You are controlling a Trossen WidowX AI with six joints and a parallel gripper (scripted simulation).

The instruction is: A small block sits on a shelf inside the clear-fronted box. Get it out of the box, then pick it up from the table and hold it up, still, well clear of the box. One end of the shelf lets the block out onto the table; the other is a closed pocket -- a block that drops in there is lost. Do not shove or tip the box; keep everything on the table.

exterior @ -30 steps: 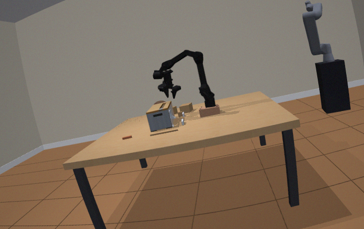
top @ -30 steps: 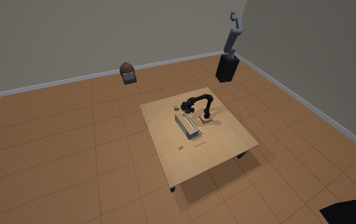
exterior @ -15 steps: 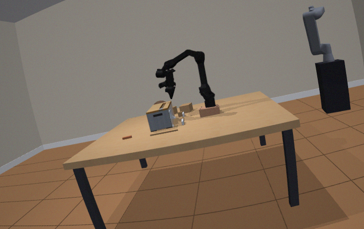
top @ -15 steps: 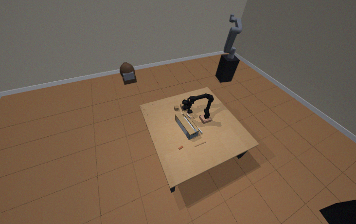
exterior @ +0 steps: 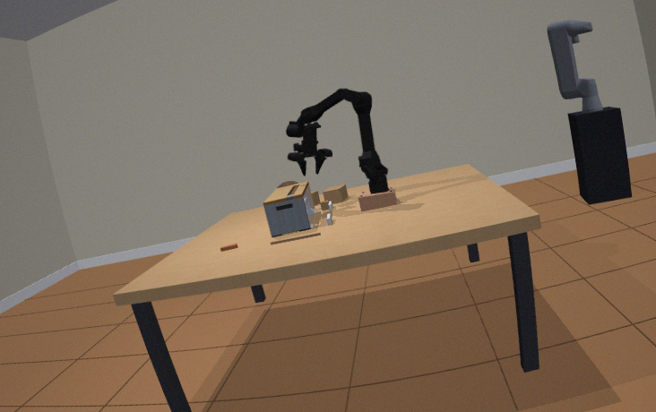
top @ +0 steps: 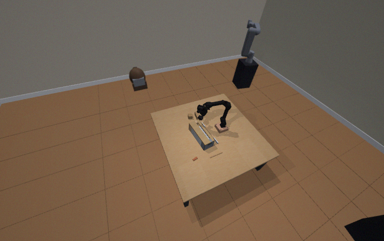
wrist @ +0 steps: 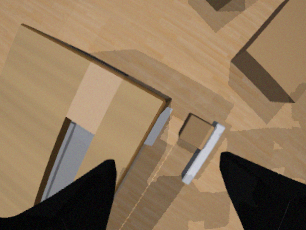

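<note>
Now: gripper tip 20 mm past the tan block, 20 mm to the left of it and 140 mm above it. Also, from my gripper tip: thin stick 80 mm behind, 480 mm to the left, 150 mm below.
</note>
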